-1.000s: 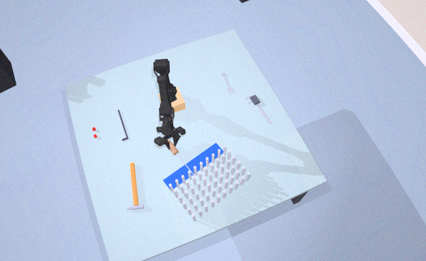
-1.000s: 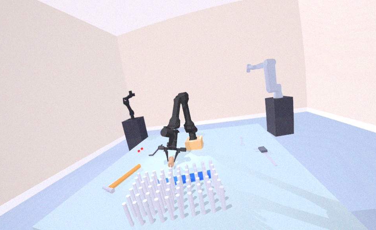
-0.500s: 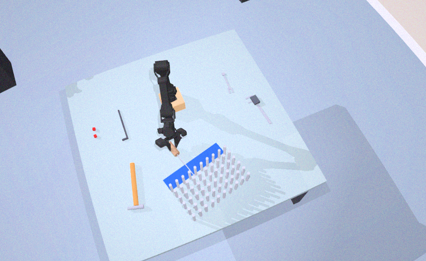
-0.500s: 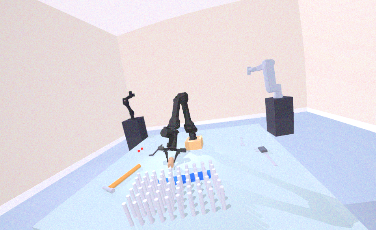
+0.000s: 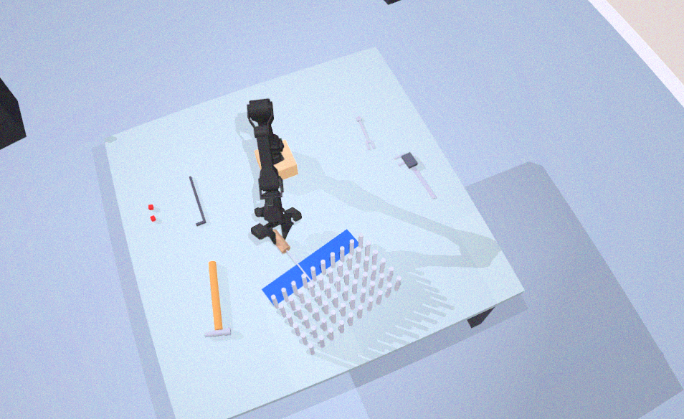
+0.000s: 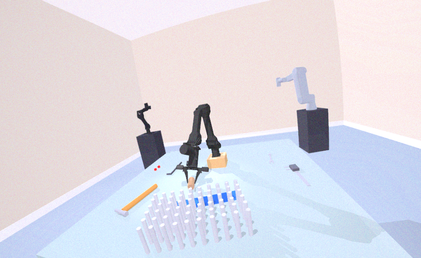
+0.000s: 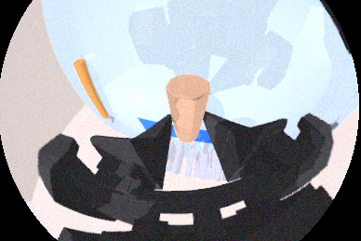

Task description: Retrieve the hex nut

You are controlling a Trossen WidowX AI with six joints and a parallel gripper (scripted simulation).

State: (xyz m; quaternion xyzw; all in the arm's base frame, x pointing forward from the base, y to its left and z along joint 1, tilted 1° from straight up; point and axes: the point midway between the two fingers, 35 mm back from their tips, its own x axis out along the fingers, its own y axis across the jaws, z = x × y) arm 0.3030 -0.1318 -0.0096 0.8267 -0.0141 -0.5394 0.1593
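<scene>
Right now the blue taped strip is 13 cm ahead of my gripper tip, 6 cm to the left of it and 4 cm below it. The rest, counted from my gripper tip: small wrench 53 cm to the left, 29 cm behind, 3 cm below; then thin hook tool 10 cm ahead, 2 cm to the left.
</scene>
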